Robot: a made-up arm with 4 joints.
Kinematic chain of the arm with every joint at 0, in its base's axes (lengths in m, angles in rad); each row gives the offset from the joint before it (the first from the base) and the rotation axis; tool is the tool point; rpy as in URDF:
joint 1: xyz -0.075 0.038 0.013 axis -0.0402 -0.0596 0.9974
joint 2: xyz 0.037 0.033 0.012 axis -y
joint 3: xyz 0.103 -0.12 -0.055 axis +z
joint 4: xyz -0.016 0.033 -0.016 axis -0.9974 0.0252 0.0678
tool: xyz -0.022 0.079 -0.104 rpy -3.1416 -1.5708 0
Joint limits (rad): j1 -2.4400..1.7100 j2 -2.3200..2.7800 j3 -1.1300..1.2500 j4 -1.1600..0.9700
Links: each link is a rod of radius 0.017 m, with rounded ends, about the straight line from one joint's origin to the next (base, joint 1, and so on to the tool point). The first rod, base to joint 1, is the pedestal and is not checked.
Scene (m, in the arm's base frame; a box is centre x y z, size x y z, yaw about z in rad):
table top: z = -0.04
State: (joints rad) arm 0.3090 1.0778 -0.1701 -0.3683
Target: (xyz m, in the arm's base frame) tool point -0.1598 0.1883 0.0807
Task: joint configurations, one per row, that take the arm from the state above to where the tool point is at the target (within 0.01 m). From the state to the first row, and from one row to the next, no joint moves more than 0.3 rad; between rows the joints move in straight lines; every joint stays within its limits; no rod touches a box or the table.
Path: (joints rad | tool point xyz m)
1: 0.5602 1.1117 -0.1626 -0.4520 | 0.0538 0.1985 0.0542
2: 0.8114 1.1456 -0.1550 -0.5357 | -0.0012 0.2217 0.0633
3: 1.0626 1.1795 -0.1475 -0.6194 | -0.0589 0.2271 0.0706
4: 1.3138 1.2135 -0.1399 -0.7031 | -0.1134 0.2151 0.0763
5: 1.5650 1.2474 -0.1324 -0.7868 | -0.1598 0.1883 0.0807

